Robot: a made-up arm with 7 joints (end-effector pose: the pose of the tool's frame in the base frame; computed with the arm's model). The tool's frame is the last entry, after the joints. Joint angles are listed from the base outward.
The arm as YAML. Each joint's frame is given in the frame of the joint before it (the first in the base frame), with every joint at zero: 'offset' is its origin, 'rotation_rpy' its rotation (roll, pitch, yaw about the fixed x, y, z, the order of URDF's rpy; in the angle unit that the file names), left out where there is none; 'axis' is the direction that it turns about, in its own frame. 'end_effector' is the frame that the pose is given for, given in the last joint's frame.
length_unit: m
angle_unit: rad
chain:
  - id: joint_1
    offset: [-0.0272, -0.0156, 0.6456]
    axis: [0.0, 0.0, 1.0]
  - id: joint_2
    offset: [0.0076, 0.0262, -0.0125]
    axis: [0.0, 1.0, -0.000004]
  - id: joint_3
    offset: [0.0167, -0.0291, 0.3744]
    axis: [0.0, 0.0, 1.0]
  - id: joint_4
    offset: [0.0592, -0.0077, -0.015]
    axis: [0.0, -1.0, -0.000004]
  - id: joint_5
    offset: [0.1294, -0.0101, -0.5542]
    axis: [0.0, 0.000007, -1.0]
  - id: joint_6
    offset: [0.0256, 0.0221, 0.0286]
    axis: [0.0, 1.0, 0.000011]
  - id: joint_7
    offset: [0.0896, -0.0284, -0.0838]
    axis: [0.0, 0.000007, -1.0]
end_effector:
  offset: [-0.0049, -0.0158, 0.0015]
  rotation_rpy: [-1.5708, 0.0, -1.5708]
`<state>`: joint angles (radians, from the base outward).
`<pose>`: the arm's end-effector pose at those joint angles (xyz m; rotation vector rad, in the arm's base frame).
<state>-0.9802 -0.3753 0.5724 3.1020 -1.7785 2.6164 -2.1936</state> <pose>-0.3104 0.1463 1.4525 -1.7956 0.9422 -1.7202</pose>
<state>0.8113 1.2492 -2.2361 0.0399 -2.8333 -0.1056 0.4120</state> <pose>-0.1022 -0.2563 0.5813 -2.5240 0.9956 0.0436</pose>
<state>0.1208 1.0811 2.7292 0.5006 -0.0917 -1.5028 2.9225</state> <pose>-0.1635 0.1573 1.0516 0.9409 -1.6110 -1.1516</pose>
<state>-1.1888 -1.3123 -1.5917 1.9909 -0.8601 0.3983 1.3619</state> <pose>-0.8266 0.4532 0.8603 -1.5968 1.1097 0.9412</pose>
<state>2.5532 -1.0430 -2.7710 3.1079 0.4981 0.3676 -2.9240</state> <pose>0.5868 -0.5368 1.2406 -1.8787 -1.5974 -1.2248</pose>
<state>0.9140 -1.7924 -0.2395 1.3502 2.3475 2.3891 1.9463</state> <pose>-0.2793 -0.5177 1.1385 -1.5346 0.8267 0.6309</pose>
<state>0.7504 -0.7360 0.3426 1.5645 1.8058 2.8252 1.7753</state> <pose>-0.1509 0.1749 1.3421 -2.3273 0.9584 -0.3387</pose>
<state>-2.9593 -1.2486 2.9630 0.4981 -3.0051 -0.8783 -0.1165</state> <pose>-0.0322 -0.0426 0.3400 -0.0911 0.1366 1.5834</pose>
